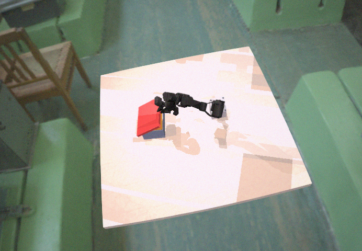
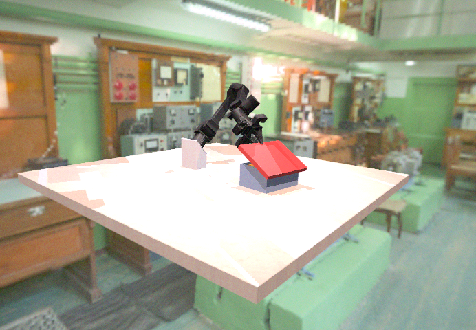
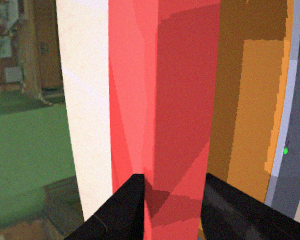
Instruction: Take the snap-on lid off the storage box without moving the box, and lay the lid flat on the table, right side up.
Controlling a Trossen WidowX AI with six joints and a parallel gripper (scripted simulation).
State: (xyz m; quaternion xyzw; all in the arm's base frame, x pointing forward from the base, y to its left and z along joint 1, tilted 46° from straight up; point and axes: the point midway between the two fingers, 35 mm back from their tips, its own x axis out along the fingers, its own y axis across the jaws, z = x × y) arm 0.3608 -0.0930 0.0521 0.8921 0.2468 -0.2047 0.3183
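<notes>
Right now the flat red lid is 7 cm ahead of my gripper tip, 4 cm below it and 2 cm to the right of it. From my gripper tip the other things lie so: grey-blue storage box: 11 cm below, 5 cm ahead, 1 cm to the right.
</notes>
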